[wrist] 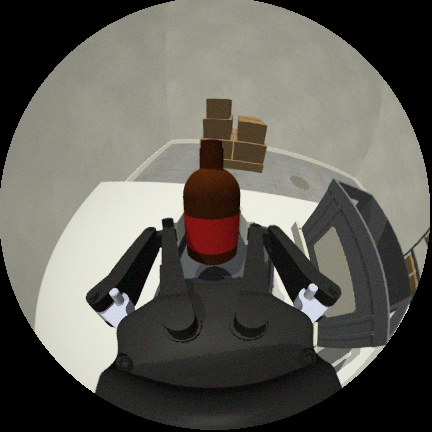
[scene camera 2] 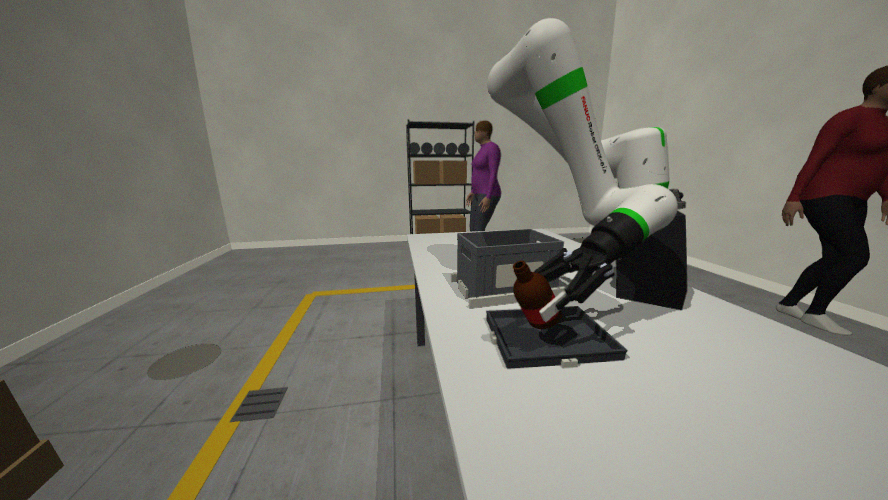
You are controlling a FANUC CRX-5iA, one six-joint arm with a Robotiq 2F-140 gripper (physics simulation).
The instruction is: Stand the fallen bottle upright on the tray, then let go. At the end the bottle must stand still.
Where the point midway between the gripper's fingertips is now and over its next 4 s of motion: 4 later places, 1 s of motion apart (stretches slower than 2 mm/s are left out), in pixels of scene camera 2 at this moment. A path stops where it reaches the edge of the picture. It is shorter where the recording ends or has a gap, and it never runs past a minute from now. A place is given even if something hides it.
My gripper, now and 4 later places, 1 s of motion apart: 529, 307; 528, 289; 528, 288; 528, 285; 528, 283
